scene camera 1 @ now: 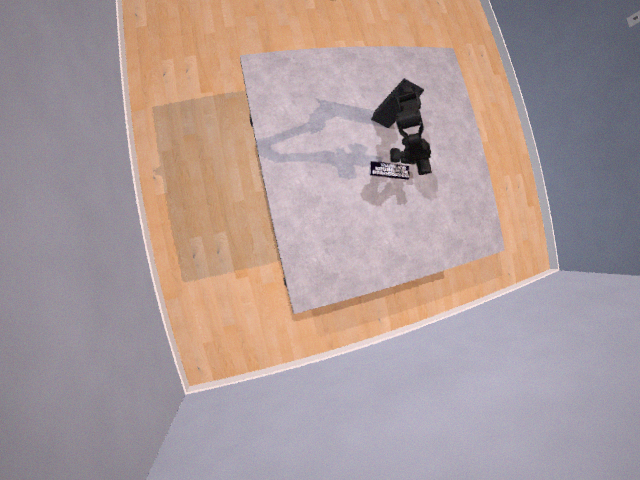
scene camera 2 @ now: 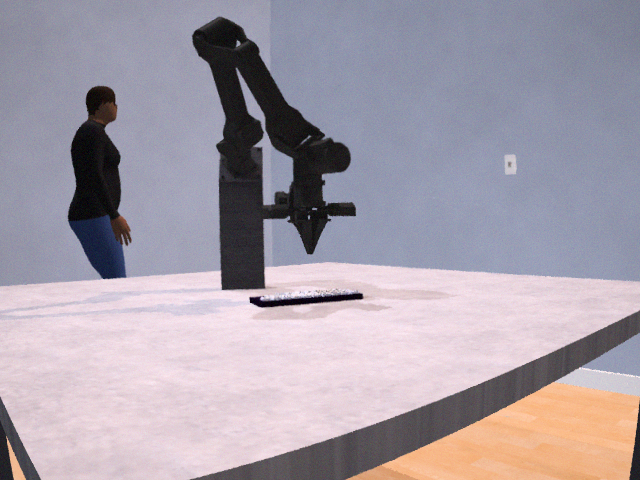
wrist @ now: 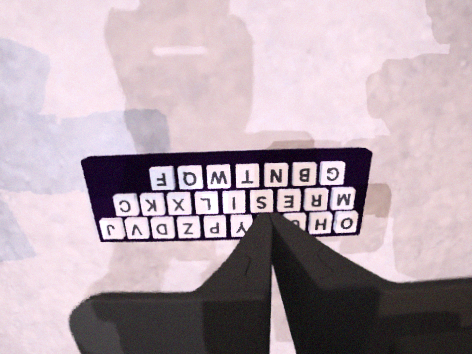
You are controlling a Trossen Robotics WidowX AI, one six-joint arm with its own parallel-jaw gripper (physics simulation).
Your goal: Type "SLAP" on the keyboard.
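Frame: origin at the arm's base, x ahead, y left, z up, level; millimetres.
Seen in the pictures: gripper, between the fingertips: (scene camera 1: 401,161) (scene camera 2: 310,254) (wrist: 268,222); arm's base, origin of its link: (scene camera 1: 407,93) (scene camera 2: 239,163).
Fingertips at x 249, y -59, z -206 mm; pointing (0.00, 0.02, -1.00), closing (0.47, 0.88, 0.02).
Offsets run from my fingertips to a thing's top centre. Level surfaces: height alone.
The dark keyboard {dx +12, dy -30, dz -74 mm} (scene camera 1: 371,169) (scene camera 2: 310,298) (wrist: 117,175) lies flat on the table with three rows of white keys. Its letters appear upside down in the wrist view. The S key {dx +25, dy -8, dz -74 mm} (wrist: 261,201) is in the middle row, right above the fingertips in that view. The L key {dx +5, dy -44, dz -74 mm} (wrist: 206,202) is two keys left of S. The P key {dx +25, dy -49, dz -74 mm} (wrist: 215,227) is in the lower row, left of Y. The A key's place is hidden behind the fingertips. My gripper (scene camera 2: 310,252) (wrist: 268,222) is shut and empty, pointing down with its tips clearly above the keyboard.
The grey table {dz -90 mm} (scene camera 1: 351,248) (scene camera 2: 258,372) carries the arm's dark base post (scene camera 2: 241,232), which stands behind the keyboard in scene camera 2. A person (scene camera 2: 95,170) in a black top and blue trousers stands beyond the table's far left side.
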